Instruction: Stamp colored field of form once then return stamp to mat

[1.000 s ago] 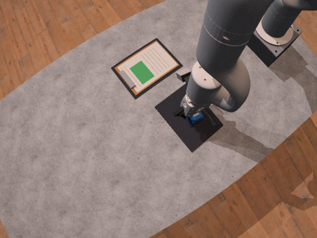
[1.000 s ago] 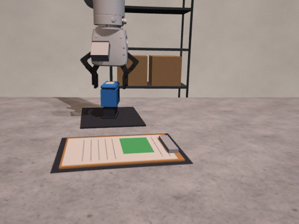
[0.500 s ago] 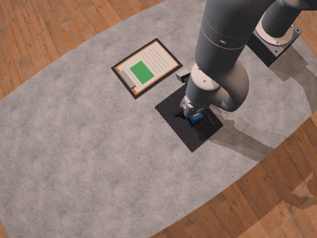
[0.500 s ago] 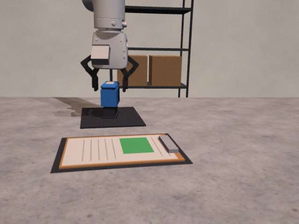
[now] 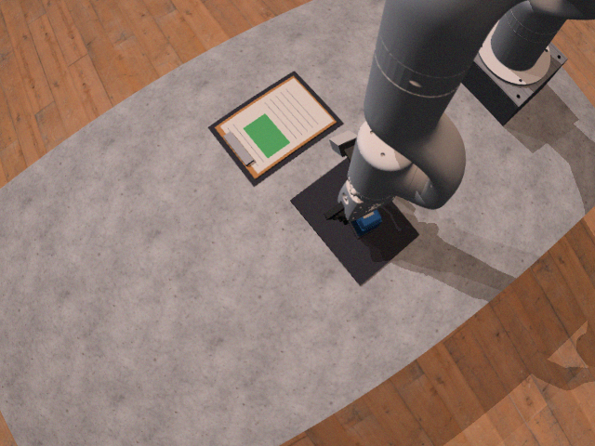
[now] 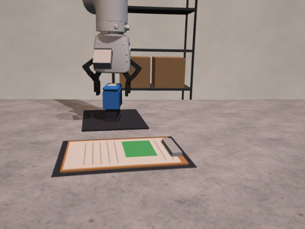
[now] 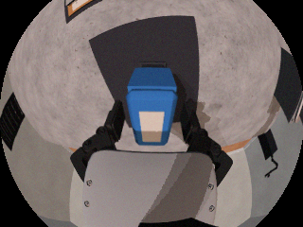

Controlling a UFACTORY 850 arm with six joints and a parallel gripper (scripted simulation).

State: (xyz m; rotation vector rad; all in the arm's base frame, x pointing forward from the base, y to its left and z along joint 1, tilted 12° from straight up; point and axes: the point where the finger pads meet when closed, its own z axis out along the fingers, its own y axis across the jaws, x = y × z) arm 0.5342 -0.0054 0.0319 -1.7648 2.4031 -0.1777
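My hand is 30 mm above the stamp. From my hand the other things lie so: form 20 mm behind, 270 mm to the right, 80 mm below; stamp base 70 mm below; black mat 80 mm below.
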